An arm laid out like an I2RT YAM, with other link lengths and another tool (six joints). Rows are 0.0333 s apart.
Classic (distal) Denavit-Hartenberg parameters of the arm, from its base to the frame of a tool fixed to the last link. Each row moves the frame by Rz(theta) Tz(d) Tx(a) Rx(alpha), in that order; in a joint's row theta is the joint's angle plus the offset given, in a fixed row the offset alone. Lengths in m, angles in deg.
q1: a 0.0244, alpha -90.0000, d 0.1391, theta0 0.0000
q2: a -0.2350, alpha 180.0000, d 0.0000, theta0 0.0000
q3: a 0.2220, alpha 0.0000, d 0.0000, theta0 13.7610
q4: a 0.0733, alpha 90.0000, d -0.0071, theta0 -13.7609
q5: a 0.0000, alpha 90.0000, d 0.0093, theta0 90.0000
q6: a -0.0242, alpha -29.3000, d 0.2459, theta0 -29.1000
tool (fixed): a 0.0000, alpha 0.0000, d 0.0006, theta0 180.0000
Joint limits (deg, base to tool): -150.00..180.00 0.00..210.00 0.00..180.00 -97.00..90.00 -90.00..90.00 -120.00..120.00
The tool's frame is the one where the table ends.
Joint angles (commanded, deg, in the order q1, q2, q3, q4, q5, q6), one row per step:
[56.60 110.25 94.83 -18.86 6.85 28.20]
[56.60 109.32 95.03 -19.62 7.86 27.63]
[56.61 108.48 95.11 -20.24 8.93 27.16]
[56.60 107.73 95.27 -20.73 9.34 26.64]
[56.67 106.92 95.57 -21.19 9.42 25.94]
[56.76 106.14 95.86 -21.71 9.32 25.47]
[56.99 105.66 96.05 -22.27 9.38 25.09]
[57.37 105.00 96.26 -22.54 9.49 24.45]
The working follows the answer.
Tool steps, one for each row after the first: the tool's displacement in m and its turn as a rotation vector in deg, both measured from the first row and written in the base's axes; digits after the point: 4 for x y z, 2 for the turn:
[0.0023 -0.0045 0.0072 -0.32 -1.03 -0.52]
[0.0046 -0.0092 0.0132 -0.67 -1.97 -1.14]
[0.0052 -0.0117 0.0195 -0.74 -2.71 -1.21]
[0.0041 -0.0127 0.0275 -0.62 -3.52 -0.84]
[0.0021 -0.0133 0.0350 -0.39 -4.07 -0.43]
[-0.0006 -0.0137 0.0385 -0.53 -4.39 -0.05]
[-0.0040 -0.0129 0.0451 -0.41 -5.16 0.56]

Tool pose at each row, in the base's axes (x y z in m, rotation vector in deg; rounded; the steps above come from the unrounded poses):
[0.3218 0.4911 0.1642 52.53 154.84 34.28]
[0.3240 0.4866 0.1714 52.56 153.63 34.03]
[0.3264 0.4820 0.1774 52.76 152.43 33.70]
[0.3269 0.4794 0.1837 52.43 151.75 33.80]
[0.3259 0.4784 0.1917 51.55 151.25 34.28]
[0.3239 0.4778 0.1992 50.79 151.01 34.83]
[0.3212 0.4774 0.2027 50.10 150.96 34.81]
[0.3178 0.4783 0.2093 48.94 150.63 35.30]

